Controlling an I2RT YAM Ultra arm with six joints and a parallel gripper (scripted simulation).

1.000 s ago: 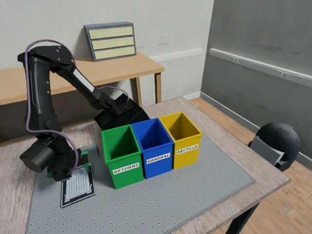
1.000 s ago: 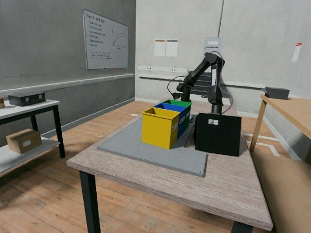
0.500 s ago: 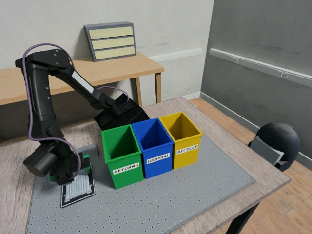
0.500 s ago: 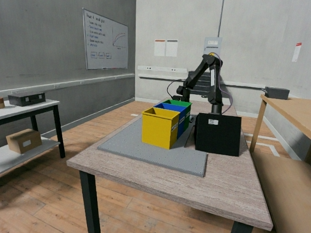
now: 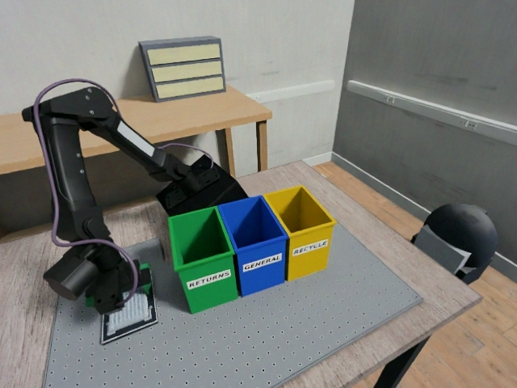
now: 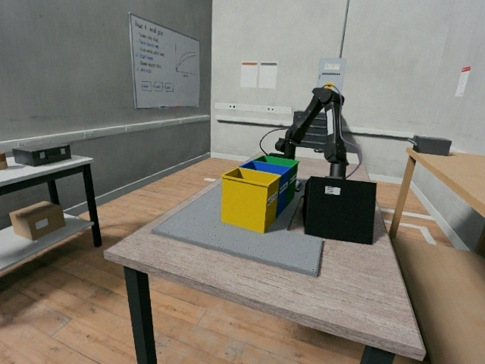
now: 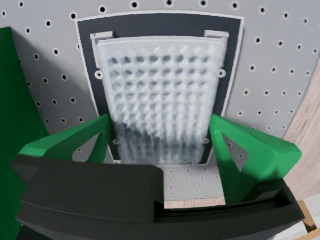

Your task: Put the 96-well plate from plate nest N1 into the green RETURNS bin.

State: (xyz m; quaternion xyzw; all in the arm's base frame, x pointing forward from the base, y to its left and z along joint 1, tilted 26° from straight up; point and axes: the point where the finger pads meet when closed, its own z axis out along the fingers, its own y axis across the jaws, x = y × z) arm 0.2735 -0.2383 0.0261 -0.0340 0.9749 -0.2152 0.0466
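Right now my hand is 10 mm short of the 96-well plate and 10 mm above it. Round my hand: green returns bin: 10 mm ahead, 200 mm to the left, 70 mm above; blue general bin: 10 mm ahead, 340 mm to the left, 70 mm above; black plate nest N1: 10 mm ahead, 20 mm below.
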